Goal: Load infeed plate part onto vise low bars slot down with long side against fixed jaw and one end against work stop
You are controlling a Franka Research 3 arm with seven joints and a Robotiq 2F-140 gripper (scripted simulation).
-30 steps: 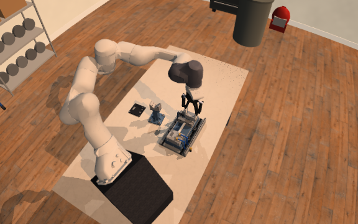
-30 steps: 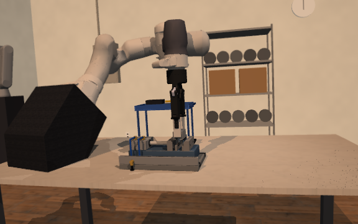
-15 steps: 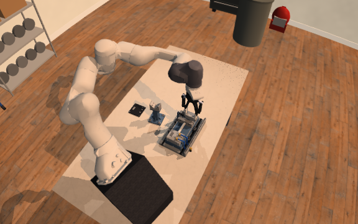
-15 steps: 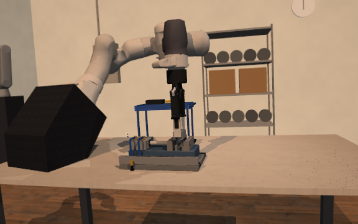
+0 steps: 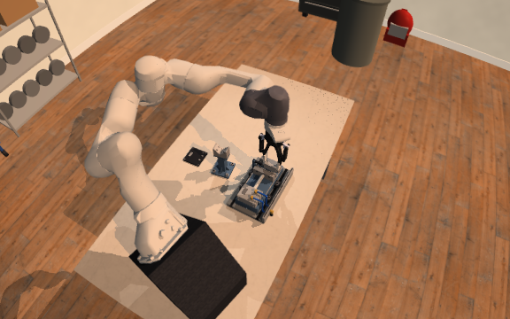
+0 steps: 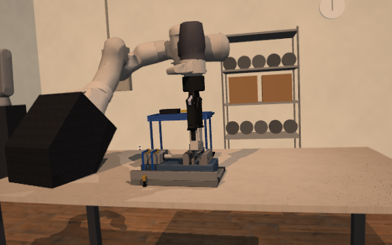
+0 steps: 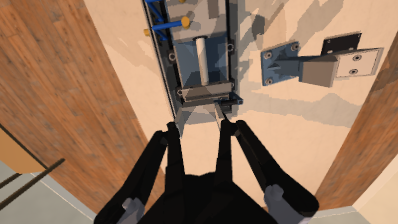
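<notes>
My gripper is now 3 cm above the part. From my hand the other things lie so: vise 7 cm behind, 3 cm to the left, 10 cm below; then dark infeed plate 3 cm behind, 39 cm to the left, 14 cm below.
</notes>
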